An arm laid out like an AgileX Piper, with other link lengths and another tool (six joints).
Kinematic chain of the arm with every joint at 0, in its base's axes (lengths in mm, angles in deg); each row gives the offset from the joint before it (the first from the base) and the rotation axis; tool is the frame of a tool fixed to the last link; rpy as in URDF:
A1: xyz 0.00 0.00 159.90 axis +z
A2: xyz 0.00 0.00 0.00 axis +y
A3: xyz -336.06 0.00 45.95 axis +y
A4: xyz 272.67 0.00 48.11 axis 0.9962 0 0.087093
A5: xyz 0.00 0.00 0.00 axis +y
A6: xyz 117.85 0.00 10.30 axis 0.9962 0 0.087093
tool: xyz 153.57 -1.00 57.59 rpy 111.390 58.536 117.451
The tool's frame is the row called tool.
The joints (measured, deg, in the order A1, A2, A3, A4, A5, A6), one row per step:
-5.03, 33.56, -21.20, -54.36, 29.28, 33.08
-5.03, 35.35, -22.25, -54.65, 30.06, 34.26
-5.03, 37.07, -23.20, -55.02, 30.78, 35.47
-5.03, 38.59, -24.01, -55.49, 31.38, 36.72
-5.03, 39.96, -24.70, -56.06, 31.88, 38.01
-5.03, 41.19, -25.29, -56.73, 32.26, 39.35
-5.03, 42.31, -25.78, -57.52, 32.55, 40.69
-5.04, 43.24, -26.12, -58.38, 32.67, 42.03
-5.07, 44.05, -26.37, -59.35, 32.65, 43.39
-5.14, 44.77, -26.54, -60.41, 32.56, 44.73
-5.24, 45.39, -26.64, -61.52, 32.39, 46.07
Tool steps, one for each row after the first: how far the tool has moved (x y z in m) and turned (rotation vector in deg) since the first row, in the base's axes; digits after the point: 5 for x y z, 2 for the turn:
0.00379, -0.00421, 0.00009, 0.66, 0.66, -1.06
0.00748, -0.00827, -0.00021, 1.24, 1.30, -2.10
0.01081, -0.01196, -0.00042, 1.74, 1.78, -3.04
0.01389, -0.01536, -0.00061, 2.17, 2.14, -3.91
0.01682, -0.01842, -0.00058, 2.52, 2.36, -4.69
0.01962, -0.02120, -0.00050, 2.75, 2.52, -5.38
0.02216, -0.02342, -0.00035, 2.93, 2.55, -5.92
0.02465, -0.02527, 0.00009, 3.03, 2.45, -6.33
0.02691, -0.02704, 0.00055, 3.04, 2.32, -6.69
0.02899, -0.02863, 0.00113, 3.01, 2.13, -6.99

